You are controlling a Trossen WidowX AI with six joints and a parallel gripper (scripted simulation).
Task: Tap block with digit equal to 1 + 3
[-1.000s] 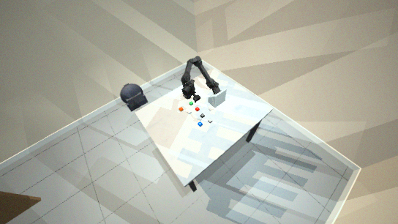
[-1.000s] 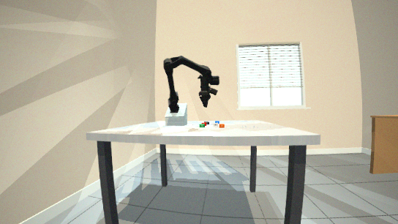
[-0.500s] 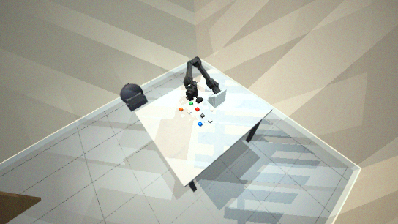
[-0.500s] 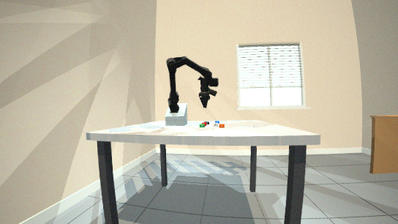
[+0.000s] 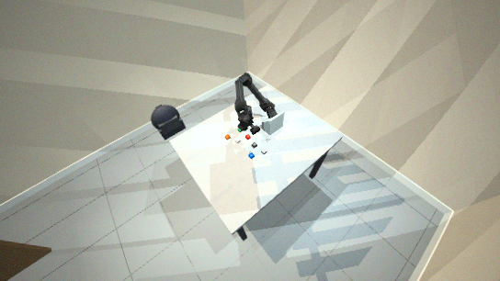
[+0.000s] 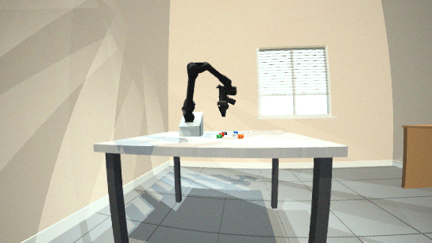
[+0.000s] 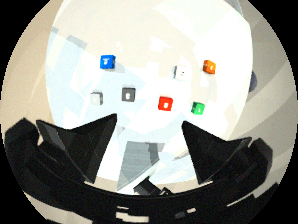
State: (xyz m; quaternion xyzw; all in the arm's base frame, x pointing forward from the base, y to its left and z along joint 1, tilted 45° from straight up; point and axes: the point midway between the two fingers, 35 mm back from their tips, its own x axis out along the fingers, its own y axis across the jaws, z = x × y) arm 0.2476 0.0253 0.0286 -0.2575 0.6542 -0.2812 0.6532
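Now: the black block 50 mm to the left of my gripper tip and 120 mm below it. Round my gripper tip: pale block: 70 mm ahead, 70 mm to the right, 120 mm below; then red block: 10 mm behind, 40 mm to the right, 120 mm below; then blue block: 80 mm ahead, 110 mm to the left, 120 mm below.
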